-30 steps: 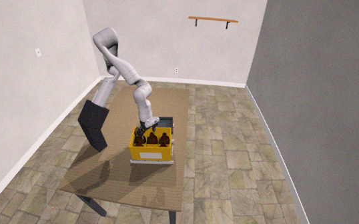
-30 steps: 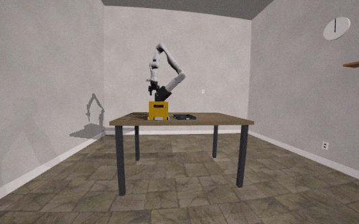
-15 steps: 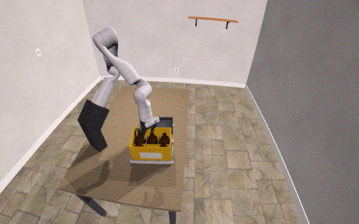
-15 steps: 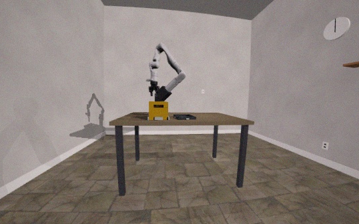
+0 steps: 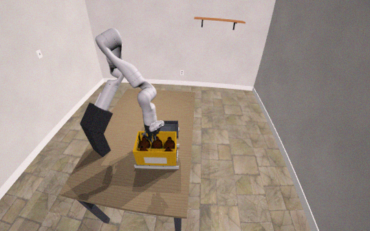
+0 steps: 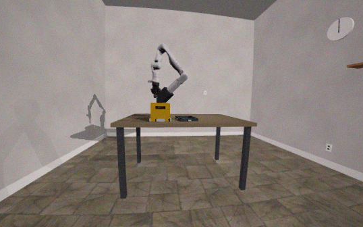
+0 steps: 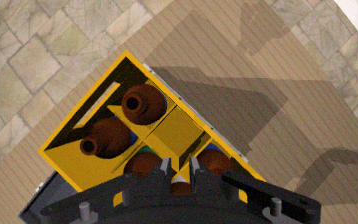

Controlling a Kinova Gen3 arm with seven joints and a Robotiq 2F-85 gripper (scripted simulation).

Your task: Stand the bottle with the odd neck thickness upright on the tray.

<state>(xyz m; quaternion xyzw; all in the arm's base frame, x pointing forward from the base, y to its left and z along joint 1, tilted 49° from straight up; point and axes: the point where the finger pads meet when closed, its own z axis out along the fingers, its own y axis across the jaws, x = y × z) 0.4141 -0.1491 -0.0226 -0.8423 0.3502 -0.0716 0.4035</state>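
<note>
Right now the yellow crate is 160 mm below my hand and 40 mm to the left of it. Round my hand: dark grey tray (330 mm to the left, 230 mm below, 30 mm behind).
</note>
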